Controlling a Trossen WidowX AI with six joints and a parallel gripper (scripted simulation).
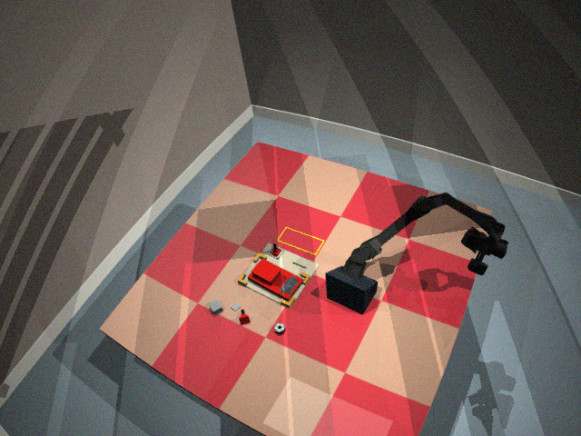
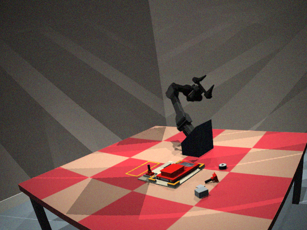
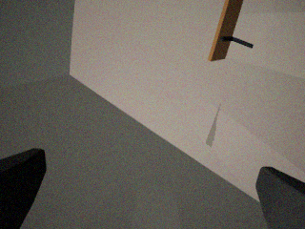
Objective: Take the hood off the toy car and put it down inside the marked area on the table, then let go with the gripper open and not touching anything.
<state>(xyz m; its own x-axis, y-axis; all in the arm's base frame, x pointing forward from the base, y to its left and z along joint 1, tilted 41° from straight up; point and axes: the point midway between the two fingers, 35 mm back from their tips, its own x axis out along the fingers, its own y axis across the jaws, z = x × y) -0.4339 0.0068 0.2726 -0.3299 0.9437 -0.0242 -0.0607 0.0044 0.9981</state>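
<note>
My gripper tip is 750 mm short of the red hood, 320 mm above it and 280 mm to the right of it.
</note>
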